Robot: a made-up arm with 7 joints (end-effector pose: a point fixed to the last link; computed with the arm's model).
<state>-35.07 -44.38 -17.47 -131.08 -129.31 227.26 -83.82</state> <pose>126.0 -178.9 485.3 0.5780 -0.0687 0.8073 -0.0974</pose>
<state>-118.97 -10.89 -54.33 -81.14 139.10 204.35 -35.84</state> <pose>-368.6 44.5 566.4 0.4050 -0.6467 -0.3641 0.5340</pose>
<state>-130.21 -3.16 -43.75 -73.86 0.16 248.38 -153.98</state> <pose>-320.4 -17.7 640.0 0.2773 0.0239 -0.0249 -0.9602</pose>
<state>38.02 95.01 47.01 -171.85 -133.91 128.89 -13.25</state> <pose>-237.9 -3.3 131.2 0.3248 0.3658 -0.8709 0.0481</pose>
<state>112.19 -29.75 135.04 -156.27 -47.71 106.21 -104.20</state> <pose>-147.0 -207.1 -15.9 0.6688 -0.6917 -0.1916 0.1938</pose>
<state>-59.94 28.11 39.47 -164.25 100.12 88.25 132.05</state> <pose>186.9 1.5 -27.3 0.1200 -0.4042 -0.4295 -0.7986</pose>
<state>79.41 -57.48 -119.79 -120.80 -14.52 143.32 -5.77</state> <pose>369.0 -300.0 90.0 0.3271 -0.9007 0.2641 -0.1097</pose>
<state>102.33 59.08 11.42 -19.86 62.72 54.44 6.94</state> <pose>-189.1 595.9 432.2 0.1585 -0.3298 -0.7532 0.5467</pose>
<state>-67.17 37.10 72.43 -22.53 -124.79 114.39 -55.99</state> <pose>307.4 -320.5 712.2 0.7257 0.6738 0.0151 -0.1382</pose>
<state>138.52 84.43 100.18 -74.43 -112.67 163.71 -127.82</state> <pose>-548.1 -53.9 375.2 0.3115 0.7283 -0.0031 -0.6103</pose>
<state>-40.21 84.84 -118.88 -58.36 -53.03 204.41 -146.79</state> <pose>197.0 -534.5 364.2 0.1964 0.2164 -0.6411 0.7096</pose>
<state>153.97 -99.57 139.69 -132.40 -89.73 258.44 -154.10</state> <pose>-70.8 -205.1 -67.5 0.0156 0.0366 0.9257 0.3760</pose>
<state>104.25 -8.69 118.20 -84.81 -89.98 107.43 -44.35</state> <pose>-330.0 -384.9 518.6 0.0961 0.5259 -0.3966 -0.7462</pose>
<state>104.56 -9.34 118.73 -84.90 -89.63 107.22 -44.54</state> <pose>-324.2 -393.0 514.1 0.0962 0.5304 -0.3903 -0.7464</pose>
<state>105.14 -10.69 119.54 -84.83 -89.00 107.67 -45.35</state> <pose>-313.0 -407.9 506.5 0.0979 0.5414 -0.3723 -0.7475</pose>
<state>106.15 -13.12 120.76 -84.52 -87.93 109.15 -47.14</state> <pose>-292.8 -432.2 493.5 0.1018 0.5619 -0.3357 -0.7492</pose>
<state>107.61 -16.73 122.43 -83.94 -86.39 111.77 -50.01</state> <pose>-262.0 -465.2 473.0 0.1070 0.5905 -0.2771 -0.7504</pose>
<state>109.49 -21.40 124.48 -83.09 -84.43 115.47 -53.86</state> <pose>-220.5 -502.6 443.7 0.1123 0.6227 -0.1967 -0.7490</pose>
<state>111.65 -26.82 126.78 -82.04 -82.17 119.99 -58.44</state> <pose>-170.7 -538.7 406.0 0.1160 0.6523 -0.0989 -0.7425</pose>
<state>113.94 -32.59 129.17 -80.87 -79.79 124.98 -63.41</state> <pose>-116.7 -568.2 361.7 0.1174 0.6737 0.0090 -0.7296</pose>
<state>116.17 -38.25 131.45 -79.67 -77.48 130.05 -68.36</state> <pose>-63.9 -588.1 315.3 0.1166 0.6838 0.1165 -0.7108</pose>
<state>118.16 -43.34 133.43 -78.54 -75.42 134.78 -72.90</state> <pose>-17.7 -598.3 271.6 0.1145 0.6836 0.2134 -0.6885</pose>
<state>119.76 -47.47 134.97 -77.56 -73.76 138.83 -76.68</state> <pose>18.4 -601.5 235.7 0.1126 0.6766 0.2918 -0.6666</pose>
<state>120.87 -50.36 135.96 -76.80 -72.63 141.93 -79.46</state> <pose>42.6 -601.1 210.9 0.1119 0.6675 0.3471 -0.6492</pose>
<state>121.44 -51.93 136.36 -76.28 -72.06 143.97 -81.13</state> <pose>54.8 -600.1 198.4 0.1125 0.6601 0.3787 -0.6389</pose>
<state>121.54 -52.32 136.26 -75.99 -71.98 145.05 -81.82</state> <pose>57.1 -599.9 197.1 0.1143 0.6560 0.3901 -0.6360</pose>
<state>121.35 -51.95 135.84 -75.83 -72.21 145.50 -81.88</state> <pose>53.3 -600.3 203.0 0.1171 0.6544 0.3886 -0.6380</pose>
